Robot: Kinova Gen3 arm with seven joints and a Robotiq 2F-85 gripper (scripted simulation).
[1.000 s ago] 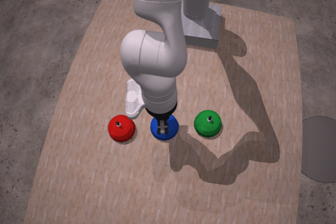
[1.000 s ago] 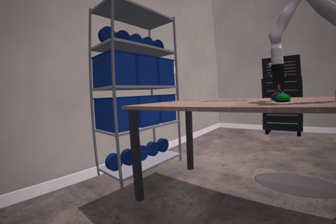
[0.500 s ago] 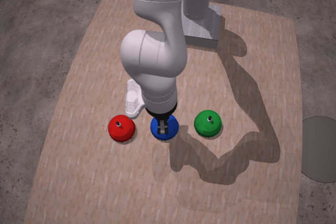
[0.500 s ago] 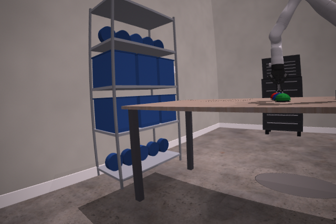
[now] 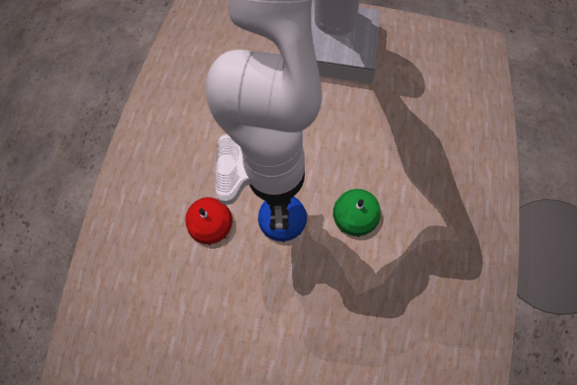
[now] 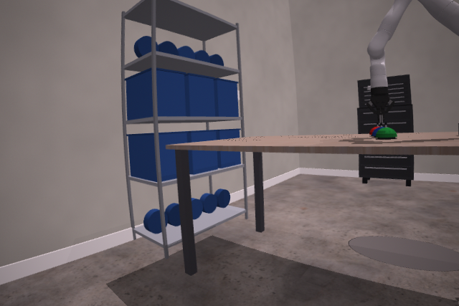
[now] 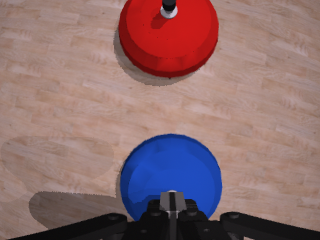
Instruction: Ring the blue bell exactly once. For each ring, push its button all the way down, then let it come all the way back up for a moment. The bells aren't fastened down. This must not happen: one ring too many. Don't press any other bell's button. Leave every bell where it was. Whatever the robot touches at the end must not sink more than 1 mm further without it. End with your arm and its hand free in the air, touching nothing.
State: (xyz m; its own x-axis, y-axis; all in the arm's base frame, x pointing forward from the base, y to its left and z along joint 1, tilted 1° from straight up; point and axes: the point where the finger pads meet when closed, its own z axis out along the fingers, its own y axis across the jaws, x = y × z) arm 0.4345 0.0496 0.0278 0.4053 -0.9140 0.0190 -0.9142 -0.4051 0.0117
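My gripper is now 4 cm above the blue bell. From my hand the other things lie so: green bell: 5 cm behind, 12 cm to the left, 4 cm below; red bell: 5 cm ahead, 12 cm to the right, 4 cm below.
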